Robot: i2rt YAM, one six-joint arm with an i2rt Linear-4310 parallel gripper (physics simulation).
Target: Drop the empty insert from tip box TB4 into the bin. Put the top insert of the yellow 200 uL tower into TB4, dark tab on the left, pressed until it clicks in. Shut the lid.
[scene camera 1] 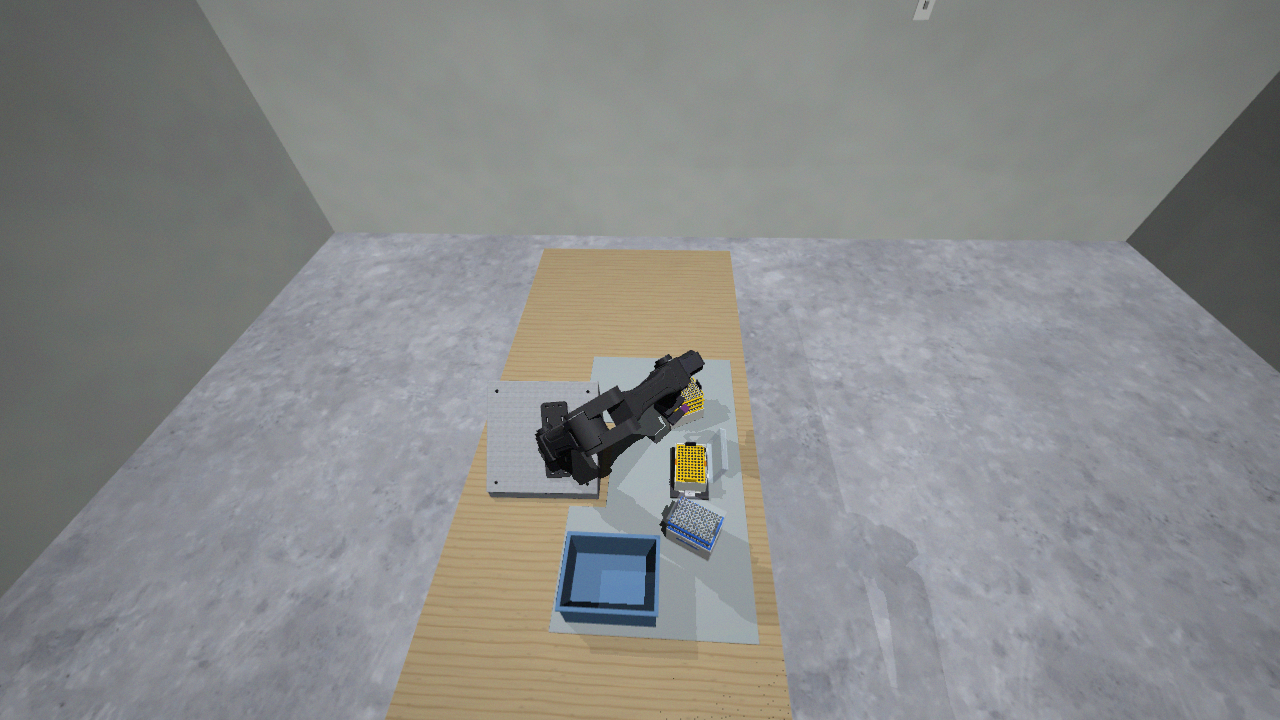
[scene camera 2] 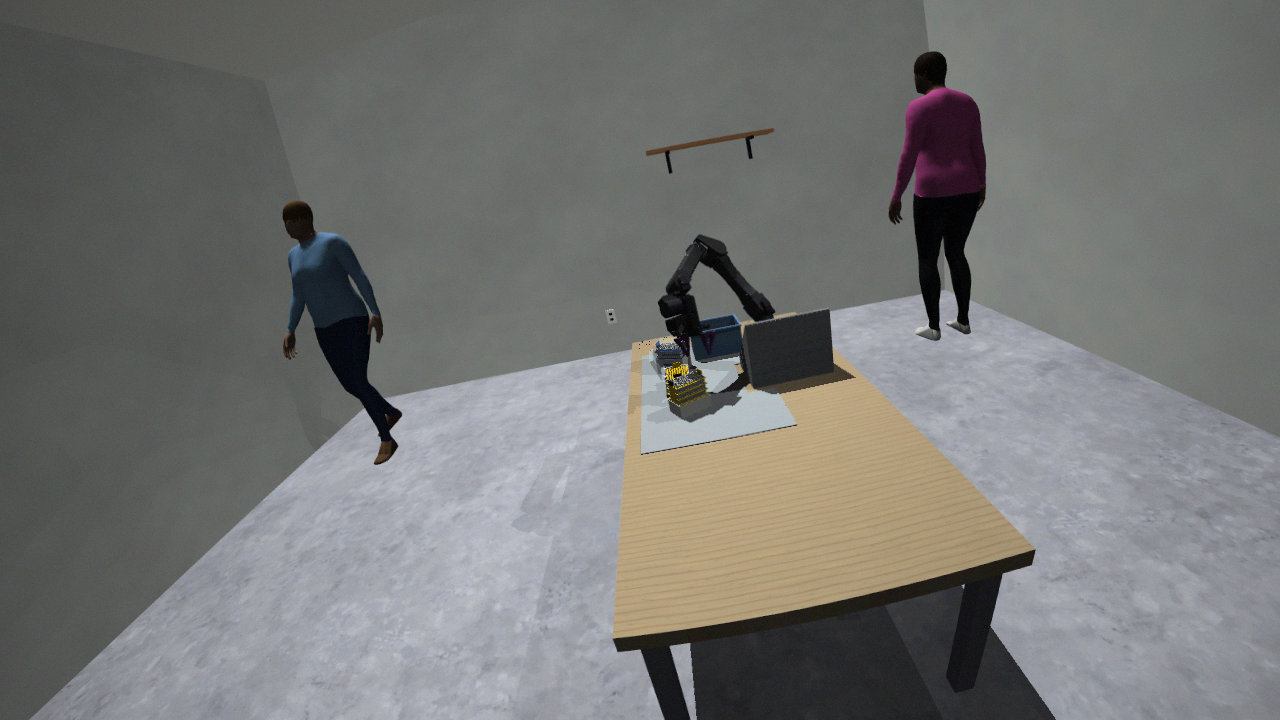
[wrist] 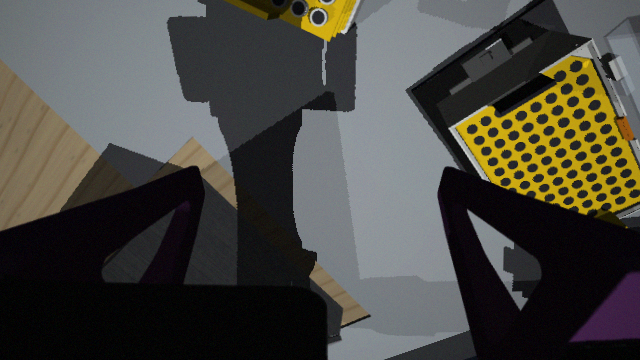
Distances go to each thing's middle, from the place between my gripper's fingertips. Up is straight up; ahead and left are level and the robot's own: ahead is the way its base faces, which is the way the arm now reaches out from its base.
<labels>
Now: hand 110 mm to the left of the yellow insert [scene camera 1: 690, 467], 80 mm short of it and 80 mm above it. Round my hand: clear lid [scene camera 1: 717, 461] 140 mm ahead, 120 mm to the right, 40 mm below; blue bin [scene camera 1: 606, 578] 410 mm to the right, 140 mm behind, 90 mm below.
</labels>
